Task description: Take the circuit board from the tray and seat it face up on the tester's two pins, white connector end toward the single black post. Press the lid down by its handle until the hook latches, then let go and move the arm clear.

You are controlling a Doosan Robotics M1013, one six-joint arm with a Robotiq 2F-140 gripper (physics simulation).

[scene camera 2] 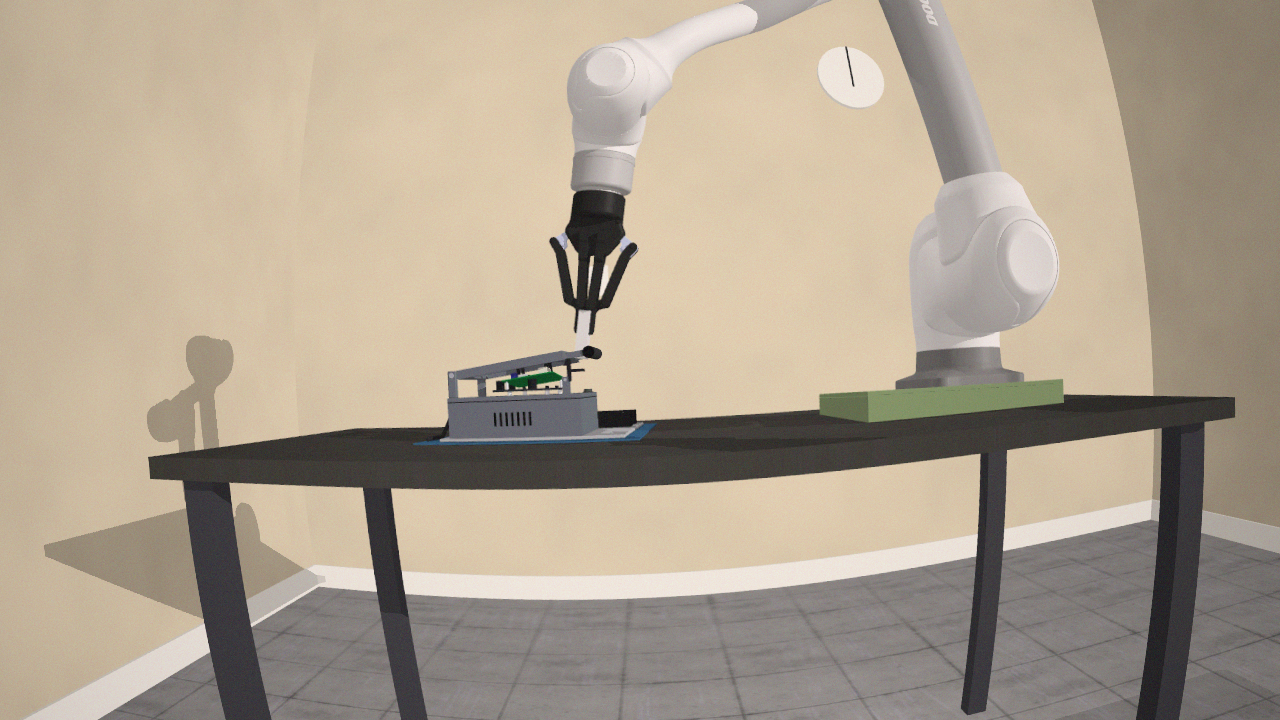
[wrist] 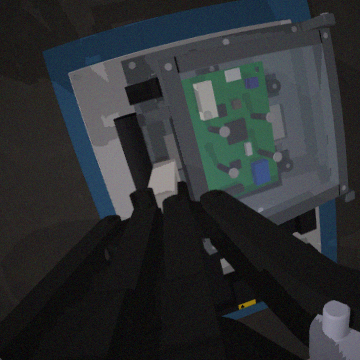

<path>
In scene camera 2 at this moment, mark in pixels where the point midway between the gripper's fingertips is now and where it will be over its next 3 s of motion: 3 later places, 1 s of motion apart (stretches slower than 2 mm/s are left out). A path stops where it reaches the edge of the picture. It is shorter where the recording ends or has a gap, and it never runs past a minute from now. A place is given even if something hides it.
My gripper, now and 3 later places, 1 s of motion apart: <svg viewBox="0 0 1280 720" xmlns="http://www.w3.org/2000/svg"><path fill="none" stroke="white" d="M581 358L579 371L577 384L574 368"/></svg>
</path>
